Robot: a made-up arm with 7 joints.
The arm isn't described. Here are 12 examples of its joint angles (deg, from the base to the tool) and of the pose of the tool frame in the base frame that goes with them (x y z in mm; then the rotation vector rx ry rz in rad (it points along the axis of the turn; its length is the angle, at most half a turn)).
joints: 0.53 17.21 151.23 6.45 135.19 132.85 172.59
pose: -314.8 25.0 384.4 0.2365 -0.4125 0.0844
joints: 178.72 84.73 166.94 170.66 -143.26 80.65 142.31
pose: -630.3 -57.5 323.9 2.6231 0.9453 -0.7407
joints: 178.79 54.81 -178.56 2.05 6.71 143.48 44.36
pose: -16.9 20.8 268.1 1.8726 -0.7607 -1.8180
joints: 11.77 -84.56 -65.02 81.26 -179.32 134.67 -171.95
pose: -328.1 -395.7 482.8 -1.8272 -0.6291 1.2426
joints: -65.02 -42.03 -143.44 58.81 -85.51 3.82 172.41
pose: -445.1 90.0 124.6 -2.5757 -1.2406 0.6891
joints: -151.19 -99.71 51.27 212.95 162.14 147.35 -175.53
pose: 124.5 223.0 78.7 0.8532 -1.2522 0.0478
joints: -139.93 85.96 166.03 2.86 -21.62 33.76 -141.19
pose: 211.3 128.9 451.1 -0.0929 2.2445 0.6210
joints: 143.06 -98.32 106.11 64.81 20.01 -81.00 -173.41
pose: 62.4 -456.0 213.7 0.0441 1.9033 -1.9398
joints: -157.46 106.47 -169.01 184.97 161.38 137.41 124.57
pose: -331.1 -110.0 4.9 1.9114 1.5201 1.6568
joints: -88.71 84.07 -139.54 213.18 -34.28 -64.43 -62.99
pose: 67.6 -298.3 95.4 0.1810 2.9589 -0.0609
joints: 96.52 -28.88 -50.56 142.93 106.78 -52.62 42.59
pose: 314.6 -160.1 666.9 0.5752 1.2614 0.2480
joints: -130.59 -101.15 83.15 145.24 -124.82 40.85 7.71
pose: 610.3 281.7 219.1 -0.8348 0.8411 0.0289
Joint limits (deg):
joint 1: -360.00..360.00
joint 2: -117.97..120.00
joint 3: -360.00..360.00
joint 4: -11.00..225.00
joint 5: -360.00..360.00
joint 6: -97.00..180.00
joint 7: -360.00..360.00
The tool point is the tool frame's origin. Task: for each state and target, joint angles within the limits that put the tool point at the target. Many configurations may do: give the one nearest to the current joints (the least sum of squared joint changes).
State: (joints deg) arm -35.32 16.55 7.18 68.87 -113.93 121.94 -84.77
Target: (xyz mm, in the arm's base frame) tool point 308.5 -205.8 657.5
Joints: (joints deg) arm -26.65 -5.28 16.84 80.73 -122.36 125.77 -84.77
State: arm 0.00 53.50 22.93 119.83 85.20 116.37 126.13
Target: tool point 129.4 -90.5 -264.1
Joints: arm -18.89 110.08 -20.90 102.29 82.34 81.28 126.13
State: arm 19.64 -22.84 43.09 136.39 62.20 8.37 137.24
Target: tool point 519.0 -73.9 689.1
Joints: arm -12.41 17.60 18.89 124.77 65.30 7.92 137.24
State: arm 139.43 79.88 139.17 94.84 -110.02 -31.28 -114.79
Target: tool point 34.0 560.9 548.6
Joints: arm 95.87 102.40 171.45 127.98 -91.62 -12.01 -114.79
